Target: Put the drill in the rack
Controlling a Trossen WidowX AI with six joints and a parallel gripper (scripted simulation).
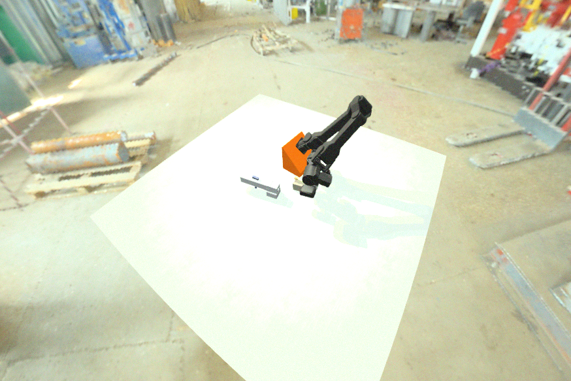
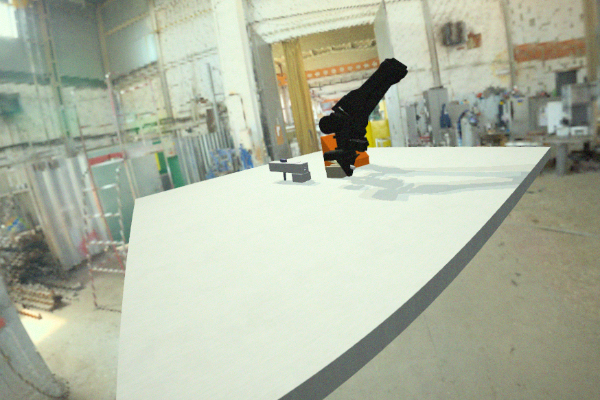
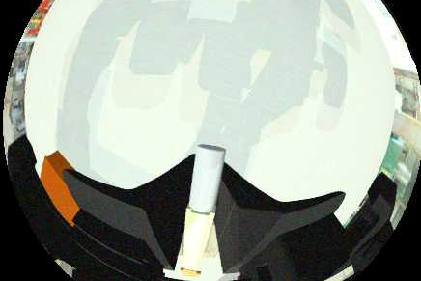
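Right now the drill is 40 mm to the right of my gripper tip and 40 mm above it. From my gripper tip the other things lie so: blue key (110 mm ahead, 230 mm to the right, 50 mm above); grey-tan block (10 mm ahead, 60 mm to the right, 20 mm above); grey fixture (110 mm ahead, 210 mm to the right, 40 mm above).
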